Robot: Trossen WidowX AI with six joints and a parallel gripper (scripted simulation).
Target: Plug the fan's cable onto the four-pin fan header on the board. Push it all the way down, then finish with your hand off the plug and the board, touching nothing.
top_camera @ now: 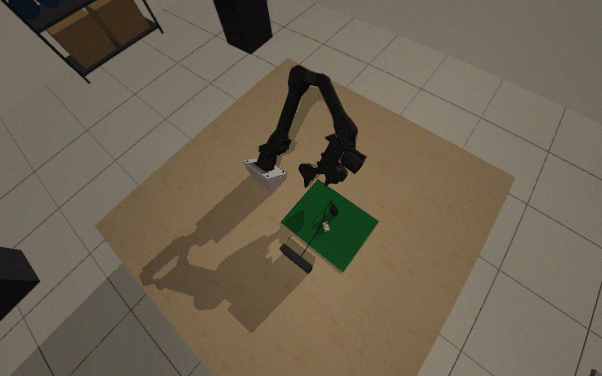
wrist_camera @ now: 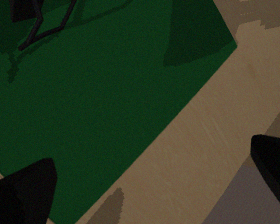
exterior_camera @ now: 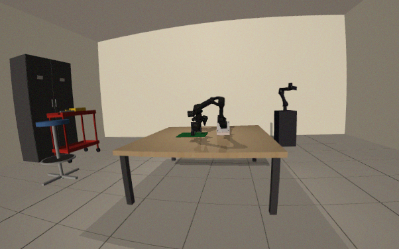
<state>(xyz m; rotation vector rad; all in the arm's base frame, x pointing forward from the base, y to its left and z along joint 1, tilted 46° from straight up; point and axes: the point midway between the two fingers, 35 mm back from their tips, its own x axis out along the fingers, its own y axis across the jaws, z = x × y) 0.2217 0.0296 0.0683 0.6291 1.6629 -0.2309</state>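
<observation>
The black fan plug lies 11 cm ahead of my gripper tip, 6 cm below it and 2 cm to the right of it. Round my gripper tip: black fan (25 cm to the right, 11 cm ahead, 2 cm below); white four-pin header (12 cm ahead, 9 cm to the right, 8 cm below); green board (12 cm ahead, 9 cm below, 6 cm to the right).
</observation>
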